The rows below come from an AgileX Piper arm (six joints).
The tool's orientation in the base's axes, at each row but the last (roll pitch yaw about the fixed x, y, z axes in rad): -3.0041, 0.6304, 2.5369; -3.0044, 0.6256, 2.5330; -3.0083, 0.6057, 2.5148; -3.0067, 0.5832, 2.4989; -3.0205, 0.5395, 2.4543; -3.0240, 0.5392, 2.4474; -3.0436, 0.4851, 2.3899; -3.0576, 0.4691, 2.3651; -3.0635, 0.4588, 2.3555; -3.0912, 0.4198, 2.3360
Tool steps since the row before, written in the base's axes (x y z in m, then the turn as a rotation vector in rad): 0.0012, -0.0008, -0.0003, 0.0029, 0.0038, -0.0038; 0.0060, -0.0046, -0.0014, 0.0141, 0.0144, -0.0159; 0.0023, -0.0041, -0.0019, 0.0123, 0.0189, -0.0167; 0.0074, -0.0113, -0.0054, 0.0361, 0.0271, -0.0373; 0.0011, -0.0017, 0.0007, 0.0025, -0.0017, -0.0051; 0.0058, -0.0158, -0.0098, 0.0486, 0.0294, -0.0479; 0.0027, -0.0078, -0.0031, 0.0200, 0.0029, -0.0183; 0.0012, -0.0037, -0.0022, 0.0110, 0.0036, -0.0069; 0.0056, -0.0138, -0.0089, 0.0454, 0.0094, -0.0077; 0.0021, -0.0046, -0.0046, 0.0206, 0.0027, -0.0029
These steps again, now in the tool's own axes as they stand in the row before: -0.0010, 0.0002, 0.0011, 0.0021, 0.0052, 0.0025; -0.0053, 0.0004, 0.0056, 0.0066, 0.0217, 0.0120; -0.0024, -0.0014, 0.0042, 0.0104, 0.0241, 0.0100; -0.0076, -0.0030, 0.0120, 0.0100, 0.0481, 0.0319; -0.0020, -0.0006, 0.0005, 0.0000, 0.0010, 0.0058; -0.0075, -0.0065, 0.0168, 0.0087, 0.0593, 0.0440; -0.0050, -0.0032, 0.0065, -0.0026, 0.0179, 0.0204; -0.0021, -0.0015, 0.0037, -0.0016, 0.0110, 0.0077; -0.0084, -0.0047, 0.0145, -0.0194, 0.0401, 0.0151; -0.0025, -0.0014, 0.0062, -0.0101, 0.0171, 0.0068
